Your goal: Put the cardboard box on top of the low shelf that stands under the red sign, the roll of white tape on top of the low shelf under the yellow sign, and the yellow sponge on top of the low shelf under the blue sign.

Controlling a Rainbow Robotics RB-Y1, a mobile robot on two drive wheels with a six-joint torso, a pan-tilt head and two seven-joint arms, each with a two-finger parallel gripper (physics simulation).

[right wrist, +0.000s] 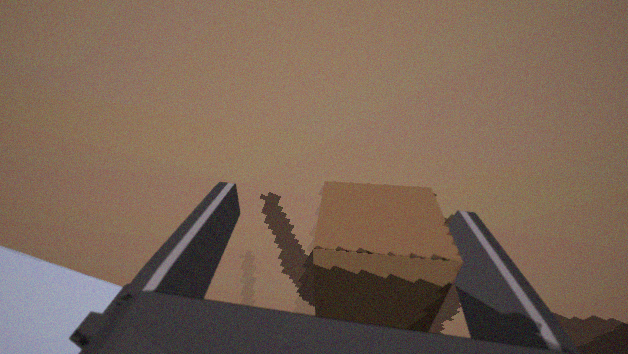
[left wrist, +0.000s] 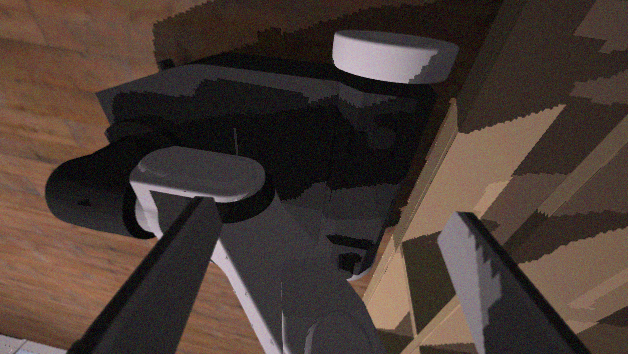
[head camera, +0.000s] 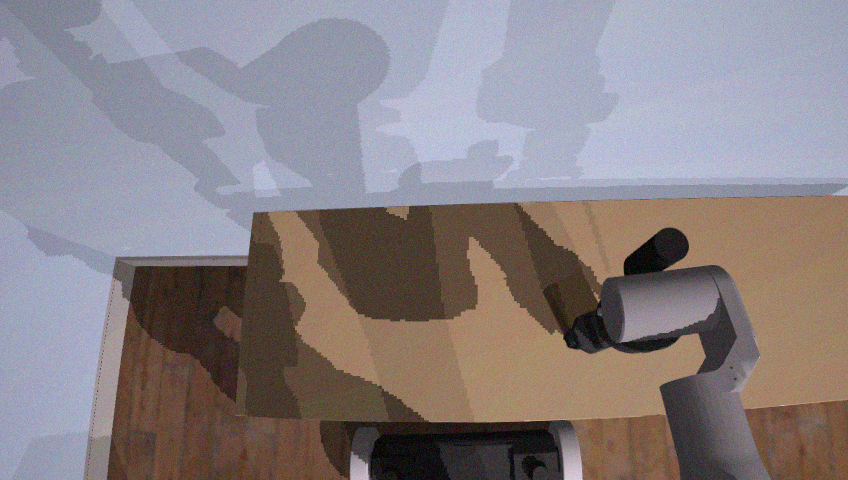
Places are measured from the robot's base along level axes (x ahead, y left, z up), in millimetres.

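Pixels of known places: left gripper, between the fingertips: [left wrist: 331, 218]; right gripper, between the fingertips: [right wrist: 341, 211]; robot's base, origin of its link: [head camera: 464, 456].
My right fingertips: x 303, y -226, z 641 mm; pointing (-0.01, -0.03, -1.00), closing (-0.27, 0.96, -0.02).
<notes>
Ahead of a thing's pixels: the offset from my right fingertips to its top centre. "spot": to the spot under its first point. Level surfaces: height alone.
The cardboard box @(dx +39, dy +36, dz +20 mm) [head camera: 572, 300] [right wrist: 382, 220] stands on the wide light-brown top of a wooden unit [head camera: 416, 368] [right wrist: 300, 90], partly in shadow. My right gripper [right wrist: 341, 211] is open. In the right wrist view the box shows between its fingers, nearer the finger at the picture's right, and is not gripped. In the head view the wrist is beside the box and the fingertips are hard to make out. My left gripper [left wrist: 331, 218] is open and empty, over my own base. The tape, the sponge and the coloured signs do not show.
In the left wrist view the open wooden compartments @(spot: dx -139, dy +5, dz -439 mm) [left wrist: 407, 280] stand close beside my dark base [left wrist: 310, 145] with its white wheel part [left wrist: 390, 57]. A pale wall [head camera: 684, 89] rises behind the unit. Wooden floor @(dz -641 mm) [head camera: 160, 404] shows at the left of the head view.
</notes>
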